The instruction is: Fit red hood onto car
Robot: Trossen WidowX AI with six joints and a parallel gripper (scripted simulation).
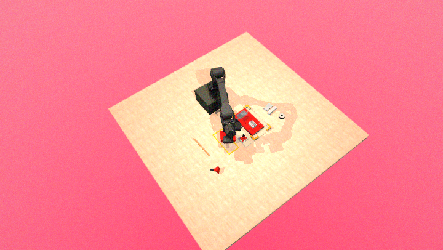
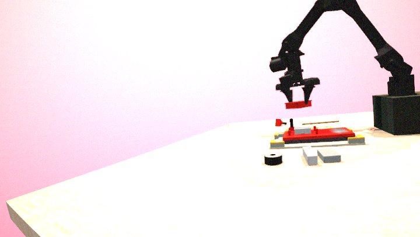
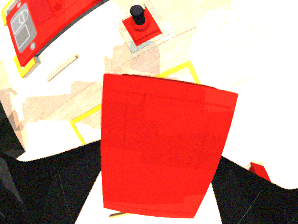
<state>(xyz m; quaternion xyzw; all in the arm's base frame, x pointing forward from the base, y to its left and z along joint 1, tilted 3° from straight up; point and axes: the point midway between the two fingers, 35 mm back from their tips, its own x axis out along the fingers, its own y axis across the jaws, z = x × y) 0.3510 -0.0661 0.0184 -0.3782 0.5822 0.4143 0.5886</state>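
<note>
My gripper tip is 21 cm to the right of the grey engine block, 8 cm above it and 5 cm past it. From my gripper tip the other things lie so: wooden stick: 17 cm to the right, 10 cm below, 6 cm behind; then red hood: 1 cm above.
</note>
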